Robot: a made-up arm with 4 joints.
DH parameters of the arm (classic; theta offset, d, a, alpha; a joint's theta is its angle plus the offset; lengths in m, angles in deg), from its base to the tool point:
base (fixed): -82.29 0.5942 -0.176 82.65
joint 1: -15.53 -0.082 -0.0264 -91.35
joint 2: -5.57 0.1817 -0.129 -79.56
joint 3: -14.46 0.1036 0.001 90
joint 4: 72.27 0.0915 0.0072 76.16
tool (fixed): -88.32 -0.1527 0 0
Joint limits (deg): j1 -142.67..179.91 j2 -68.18..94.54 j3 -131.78..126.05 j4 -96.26..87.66
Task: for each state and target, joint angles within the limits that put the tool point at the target. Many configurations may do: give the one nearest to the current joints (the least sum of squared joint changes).
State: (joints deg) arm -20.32 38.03 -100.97 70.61
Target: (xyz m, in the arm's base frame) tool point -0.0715 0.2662 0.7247
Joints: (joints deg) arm -1.56 58.18 -84.17 75.01
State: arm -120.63 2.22 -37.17 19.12
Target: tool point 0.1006 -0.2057 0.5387
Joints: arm -139.08 30.03 -3.98 12.77
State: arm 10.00 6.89 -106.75 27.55
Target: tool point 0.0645 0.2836 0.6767
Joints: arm -1.42 25.83 -119.70 56.28
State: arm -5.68 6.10 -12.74 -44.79
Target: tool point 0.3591 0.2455 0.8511
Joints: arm -16.94 -4.19 -12.68 -50.63
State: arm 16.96 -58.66 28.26 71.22
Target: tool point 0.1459 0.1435 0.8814
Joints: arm -29.85 -24.74 46.38 85.76
